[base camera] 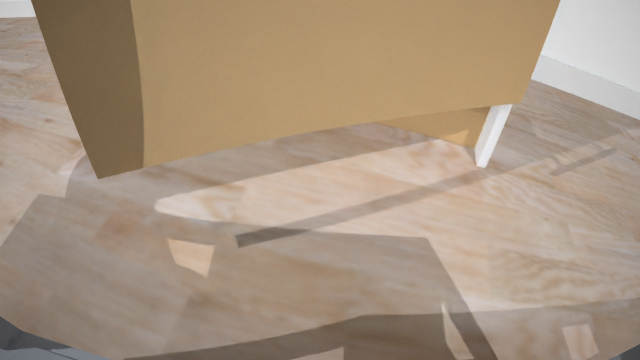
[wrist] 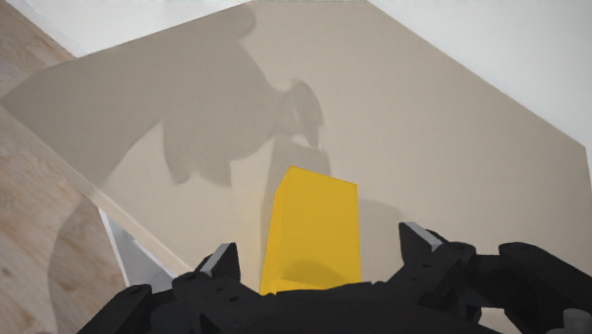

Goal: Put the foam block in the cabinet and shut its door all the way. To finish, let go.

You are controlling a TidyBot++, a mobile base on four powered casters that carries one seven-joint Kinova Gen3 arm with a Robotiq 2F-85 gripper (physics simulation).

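Places are measured from the arm's base along level axes (x ahead, y left, z up), in centimetres.
Pixels of known places: gripper, fingertip midpoint: (wrist: 318, 250).
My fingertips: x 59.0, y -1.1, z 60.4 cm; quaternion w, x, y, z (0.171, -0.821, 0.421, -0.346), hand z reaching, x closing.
Behind a point stands the place of what it marks.
The yellow foam block (wrist: 320, 225) @(x 63.3, y -1.8, z 55.9 cm) lies on the beige top (wrist: 450, 135) @(x 90.0, y -16.0, z 51.4 cm) in the wrist view, at the lower middle. My gripper (wrist: 318, 250) @(x 59.0, y -1.1, z 60.4 cm) is open and empty. Its fingers appear left and right of the block, spread wider than it; their height above the top is hard to tell. Part of the white cabinet (wrist: 135, 255) @(x 68.2, y 21.5, z 3.9 cm) shows under the top's edge at the lower left. In the base view, a large tan panel (base camera: 325, 70) @(x 38.6, y -0.3, z -17.9 cm), which looks like the cabinet's door standing open, fills the upper part. A white cabinet side (base camera: 492, 137) @(x 54.4, y -28.8, z -33.0 cm) shows behind its right end. The cabinet's inside is hidden.
Wooden floor (base camera: 565, 235) @(x 39.5, y -42.2, z -39.6 cm) (wrist: 25, 200) @(x 78.3, y 73.7, z -39.6 cm) lies in front of and beside the cabinet. A white wall (base camera: 600, 40) @(x 100.7, y -85.4, z -19.5 cm) with a baseboard stands at the right of the base view. Shadows of the arm and gripper fall across the beige top near the block.
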